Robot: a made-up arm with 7 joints.
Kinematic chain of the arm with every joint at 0, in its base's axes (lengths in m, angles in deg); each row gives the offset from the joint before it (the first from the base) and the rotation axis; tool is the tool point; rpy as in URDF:
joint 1: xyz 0 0 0.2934 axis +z
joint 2: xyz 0 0 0 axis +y
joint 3: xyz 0 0 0.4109 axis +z
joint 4: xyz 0.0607 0 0 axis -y
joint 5: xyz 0.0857 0 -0.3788 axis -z
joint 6: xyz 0 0 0 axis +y
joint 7: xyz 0.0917 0 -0.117 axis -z
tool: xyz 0 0 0 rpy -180 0 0
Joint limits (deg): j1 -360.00..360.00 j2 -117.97..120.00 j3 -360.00..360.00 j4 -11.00..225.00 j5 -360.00..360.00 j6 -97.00..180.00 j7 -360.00..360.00
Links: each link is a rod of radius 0.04 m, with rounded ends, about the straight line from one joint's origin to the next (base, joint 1, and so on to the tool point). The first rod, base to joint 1, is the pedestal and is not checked.
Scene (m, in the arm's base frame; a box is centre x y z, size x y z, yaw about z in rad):
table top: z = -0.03
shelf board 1: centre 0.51 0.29 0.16 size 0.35 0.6 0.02 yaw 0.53
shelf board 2: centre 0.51 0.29 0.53 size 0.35 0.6 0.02 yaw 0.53
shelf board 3: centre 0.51 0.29 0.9 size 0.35 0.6 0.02 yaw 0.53
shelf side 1: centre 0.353 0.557 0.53 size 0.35 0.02 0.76 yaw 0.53
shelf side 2: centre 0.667 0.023 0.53 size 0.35 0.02 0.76 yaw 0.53
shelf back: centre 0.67 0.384 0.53 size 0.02 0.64 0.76 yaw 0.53
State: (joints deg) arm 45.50 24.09 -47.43 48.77 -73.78 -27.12 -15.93
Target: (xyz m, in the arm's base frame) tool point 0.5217 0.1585 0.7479
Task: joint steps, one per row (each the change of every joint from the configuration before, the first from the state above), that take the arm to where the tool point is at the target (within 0.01 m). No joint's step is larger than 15 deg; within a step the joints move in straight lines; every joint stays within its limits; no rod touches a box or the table.
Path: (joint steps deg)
1: -4.36 -7.94 -4.38 -11.89 -5.08 -3.44 0.00
2: -4.37 -7.94 -4.39 -11.88 -5.09 -3.43 0.00
3: -4.36 -7.94 -4.38 -11.89 -5.08 -3.44 0.00
4: 3.59 -10.61 6.64 13.45 3.49 -2.44 0.00
5: 3.59 -10.61 6.63 13.44 3.50 -2.44 0.00
6: 3.58 -10.61 6.63 13.45 3.49 -2.44 0.00
7: 1.62 11.16 -1.59 8.62 4.40 5.41 0.00
8: 1.61 11.16 -1.59 8.63 4.39 5.41 0.00
9: 1.61 11.16 -1.59 8.63 4.40 5.41 0.00

